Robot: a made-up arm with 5 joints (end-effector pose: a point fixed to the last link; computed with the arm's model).
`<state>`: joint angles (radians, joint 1 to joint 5).
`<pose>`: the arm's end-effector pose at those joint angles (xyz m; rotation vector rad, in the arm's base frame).
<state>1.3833 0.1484 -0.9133 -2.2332 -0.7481</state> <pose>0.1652 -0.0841 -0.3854 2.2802 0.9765 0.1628</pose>
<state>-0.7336 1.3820 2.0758 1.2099 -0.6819</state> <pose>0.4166 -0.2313 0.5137 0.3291 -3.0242 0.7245</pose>
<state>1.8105 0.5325 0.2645 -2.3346 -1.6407</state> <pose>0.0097 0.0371 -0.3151 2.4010 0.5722 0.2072</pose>
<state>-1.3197 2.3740 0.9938 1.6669 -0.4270</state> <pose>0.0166 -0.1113 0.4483 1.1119 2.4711 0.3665</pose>
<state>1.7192 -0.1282 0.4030 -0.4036 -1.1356</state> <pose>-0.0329 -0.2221 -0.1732 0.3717 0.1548 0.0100</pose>
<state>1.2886 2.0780 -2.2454 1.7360 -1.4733</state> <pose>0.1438 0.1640 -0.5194 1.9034 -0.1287 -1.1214</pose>
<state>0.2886 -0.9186 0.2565 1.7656 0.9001</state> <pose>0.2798 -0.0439 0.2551 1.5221 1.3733 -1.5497</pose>
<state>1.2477 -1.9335 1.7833 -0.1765 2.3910</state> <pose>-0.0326 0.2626 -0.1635 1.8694 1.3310 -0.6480</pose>
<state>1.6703 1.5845 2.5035 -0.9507 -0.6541</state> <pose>0.2124 -0.0641 -0.3851 1.2830 -1.3985 2.1417</pose>
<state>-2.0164 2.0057 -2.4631 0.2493 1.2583</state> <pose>-0.4846 0.1384 0.8525 2.2692 1.1075 -0.7821</pose>
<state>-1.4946 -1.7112 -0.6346 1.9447 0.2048</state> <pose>-0.0569 -0.2270 0.5669 0.9275 0.4987 -0.1588</pose>
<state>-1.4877 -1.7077 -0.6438 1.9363 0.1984</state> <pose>-0.0541 -0.2279 0.5674 0.9183 0.4919 -0.1612</pose>
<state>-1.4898 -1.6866 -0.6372 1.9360 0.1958</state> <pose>-0.0600 -0.2256 0.5662 0.9283 0.4789 -0.1799</pose>
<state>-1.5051 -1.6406 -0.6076 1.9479 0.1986</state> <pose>-0.0782 -0.2182 0.5624 0.9667 0.4566 -0.2215</pose>
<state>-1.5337 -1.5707 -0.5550 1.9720 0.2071</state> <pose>-0.1073 -0.2048 0.5552 1.0359 0.4240 -0.2815</pose>
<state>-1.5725 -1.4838 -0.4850 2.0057 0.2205</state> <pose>-0.1422 -0.1858 0.5447 1.1320 0.3826 -0.3483</pose>
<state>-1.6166 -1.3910 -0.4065 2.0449 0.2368</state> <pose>-0.1769 -0.1633 0.5318 1.2453 0.3364 -0.4084</pose>
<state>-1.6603 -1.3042 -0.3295 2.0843 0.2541</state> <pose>-0.2065 -0.1408 0.5183 1.3613 0.2918 -0.4514</pose>
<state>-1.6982 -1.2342 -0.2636 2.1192 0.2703</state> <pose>-0.2286 -0.1219 0.5065 1.4637 0.2558 -0.4742</pose>
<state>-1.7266 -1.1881 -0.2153 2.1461 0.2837</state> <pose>-0.2430 -0.1089 0.4979 1.5395 0.2337 -0.4801</pose>
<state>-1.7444 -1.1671 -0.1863 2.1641 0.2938</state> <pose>-0.2507 -0.1024 0.4930 1.5845 0.2273 -0.4751</pose>
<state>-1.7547 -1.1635 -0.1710 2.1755 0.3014</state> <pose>-0.2544 -0.1005 0.4908 1.6069 0.2319 -0.4650</pose>
